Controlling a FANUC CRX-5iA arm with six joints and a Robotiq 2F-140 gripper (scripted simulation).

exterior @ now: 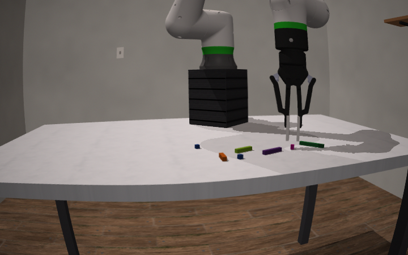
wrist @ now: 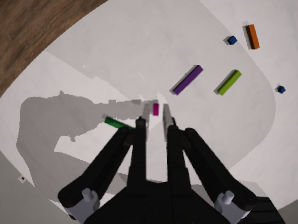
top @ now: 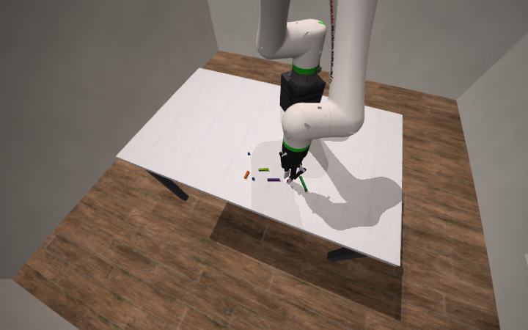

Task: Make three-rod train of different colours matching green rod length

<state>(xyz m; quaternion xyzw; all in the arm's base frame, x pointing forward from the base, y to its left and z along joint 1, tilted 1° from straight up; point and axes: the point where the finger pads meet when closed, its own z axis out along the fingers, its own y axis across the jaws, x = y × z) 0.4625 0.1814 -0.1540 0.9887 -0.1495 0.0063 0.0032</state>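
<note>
Right now my hand is 5 cm above the magenta rod. From my hand the other things lie so: lime rod: 13 cm to the right, 5 cm below, 1 cm ahead; green rod: 7 cm to the left, 5 cm below, 3 cm behind; purple rod: 6 cm to the right, 5 cm below, 3 cm ahead.
</note>
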